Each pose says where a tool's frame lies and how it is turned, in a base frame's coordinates. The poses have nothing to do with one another.
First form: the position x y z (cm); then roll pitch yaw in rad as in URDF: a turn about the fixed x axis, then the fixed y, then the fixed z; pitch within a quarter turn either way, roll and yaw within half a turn.
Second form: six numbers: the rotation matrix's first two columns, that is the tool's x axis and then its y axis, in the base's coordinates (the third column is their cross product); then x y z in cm. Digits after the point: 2 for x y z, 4 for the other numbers.
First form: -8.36, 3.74, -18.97, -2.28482, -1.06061, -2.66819
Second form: -0.4346, -0.2226, 0.8727, -0.8855, 0.2822, -0.3691, -8.36, 3.74, -18.97
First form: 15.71, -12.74, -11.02, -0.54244, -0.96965, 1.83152
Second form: -0.1458, 0.5465, 0.8247, -0.9373, 0.1906, -0.2920, 15.71, -12.74, -11.02
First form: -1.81, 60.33, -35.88, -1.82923, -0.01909, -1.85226
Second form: -0.2777, -0.9605, 0.0191, -0.2506, 0.0533, -0.9666, -1.81, 60.33, -35.88
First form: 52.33, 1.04, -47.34, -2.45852, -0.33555, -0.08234
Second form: 0.9410, -0.0777, 0.3293, 0.1433, -0.7901, -0.5960, 52.33, 1.04, -47.34
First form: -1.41, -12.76, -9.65, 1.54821, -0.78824, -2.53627
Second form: -0.5798, -0.4012, 0.7091, 0.5958, 0.3848, 0.7049, -1.41, -12.76, -9.65
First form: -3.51, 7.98, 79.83, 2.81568, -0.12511, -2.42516
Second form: -0.7483, -0.6516, 0.1248, -0.5920, 0.7407, 0.3177, -3.51, 7.98, 79.83
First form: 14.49, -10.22, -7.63, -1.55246, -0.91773, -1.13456
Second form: 0.2567, -0.5507, 0.7942, 0.3521, -0.7120, -0.6075, 14.49, -10.22, -7.63
